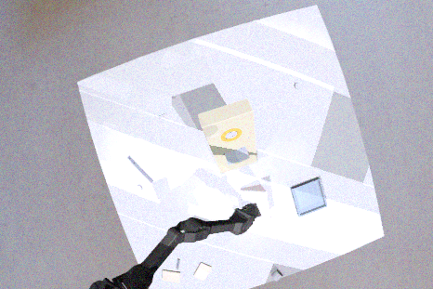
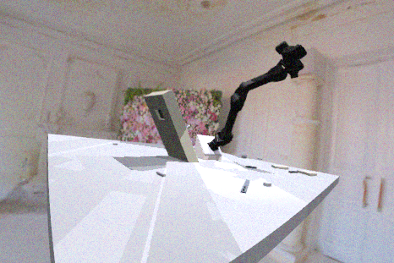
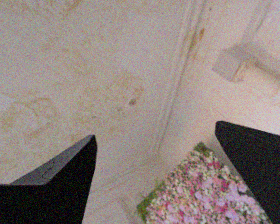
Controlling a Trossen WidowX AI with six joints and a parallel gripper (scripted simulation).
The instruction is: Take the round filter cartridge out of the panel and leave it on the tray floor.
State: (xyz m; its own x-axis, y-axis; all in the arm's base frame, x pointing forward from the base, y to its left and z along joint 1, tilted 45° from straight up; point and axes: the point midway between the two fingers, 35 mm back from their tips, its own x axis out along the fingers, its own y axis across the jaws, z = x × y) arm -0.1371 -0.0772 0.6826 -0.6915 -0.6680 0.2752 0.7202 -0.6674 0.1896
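My gripper tip is 440 mm to the left of the round filter cartridge, 430 mm above it and 420 mm short of it. Also, from my gripper tip: cream service panel: 510 mm below, 440 mm to the right, 370 mm ahead; blue-grey square tray: 680 mm to the right, 660 mm below, 40 mm behind.
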